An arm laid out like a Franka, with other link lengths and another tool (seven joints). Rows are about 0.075 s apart.
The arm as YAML. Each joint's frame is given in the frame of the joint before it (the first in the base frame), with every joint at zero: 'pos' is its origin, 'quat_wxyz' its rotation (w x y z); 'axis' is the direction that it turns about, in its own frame. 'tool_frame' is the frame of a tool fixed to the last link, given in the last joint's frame.
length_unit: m
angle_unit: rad
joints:
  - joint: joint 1
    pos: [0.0, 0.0, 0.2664]
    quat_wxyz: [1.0, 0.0, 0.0, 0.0]
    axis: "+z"
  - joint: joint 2
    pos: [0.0, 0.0, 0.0]
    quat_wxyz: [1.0, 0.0, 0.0, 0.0]
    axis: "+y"
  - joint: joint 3
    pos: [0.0, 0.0, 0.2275]
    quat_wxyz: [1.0, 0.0, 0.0, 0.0]
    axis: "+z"
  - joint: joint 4
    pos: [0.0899, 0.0, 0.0]
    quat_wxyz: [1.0, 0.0, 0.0, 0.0]
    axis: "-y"
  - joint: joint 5
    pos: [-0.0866, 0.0, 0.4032]
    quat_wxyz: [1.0, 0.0, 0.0, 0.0]
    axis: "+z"
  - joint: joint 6
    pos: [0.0, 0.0, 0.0]
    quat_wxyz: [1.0, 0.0, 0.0, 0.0]
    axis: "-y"
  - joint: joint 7
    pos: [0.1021, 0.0, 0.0]
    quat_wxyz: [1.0, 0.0, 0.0, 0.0]
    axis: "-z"
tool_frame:
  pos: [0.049, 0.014, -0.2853]
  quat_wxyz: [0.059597, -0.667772, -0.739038, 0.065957]
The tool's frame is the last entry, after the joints.
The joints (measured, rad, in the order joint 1, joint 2, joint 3, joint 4, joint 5, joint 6, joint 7), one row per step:
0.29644 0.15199 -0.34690 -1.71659 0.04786 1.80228 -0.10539
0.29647 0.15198 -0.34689 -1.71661 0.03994 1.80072 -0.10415
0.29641 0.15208 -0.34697 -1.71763 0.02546 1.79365 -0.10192
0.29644 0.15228 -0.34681 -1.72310 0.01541 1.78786 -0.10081
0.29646 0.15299 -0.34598 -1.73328 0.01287 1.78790 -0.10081
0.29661 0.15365 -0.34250 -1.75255 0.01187 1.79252 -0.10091
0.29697 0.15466 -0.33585 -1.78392 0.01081 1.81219 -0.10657
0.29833 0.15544 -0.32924 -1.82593 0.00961 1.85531 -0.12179
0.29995 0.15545 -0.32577 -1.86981 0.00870 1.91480 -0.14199
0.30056 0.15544 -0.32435 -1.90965 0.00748 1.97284 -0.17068
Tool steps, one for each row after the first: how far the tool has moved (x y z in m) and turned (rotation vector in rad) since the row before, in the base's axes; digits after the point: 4 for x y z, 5 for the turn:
-0.0006 -0.0019 -0.0003 -0.00755 0.00203 0.00104
-0.0027 -0.0037 -0.0017 -0.01359 0.00899 0.00157
-0.0037 -0.0024 -0.0039 -0.00916 0.01200 0.00151
-0.0035 -0.0002 -0.0059 -0.00204 0.01098 0.00107
-0.0053 0.0019 -0.0102 0.00000 0.01546 0.00319
-0.0054 0.0040 -0.0150 0.00070 0.01319 0.01210
-0.0030 0.0048 -0.0176 0.00124 0.00054 0.02309
0.0004 0.0031 -0.0160 0.00131 -0.01463 0.02576
0.0007 0.0016 -0.0137 0.00123 -0.01694 0.03158

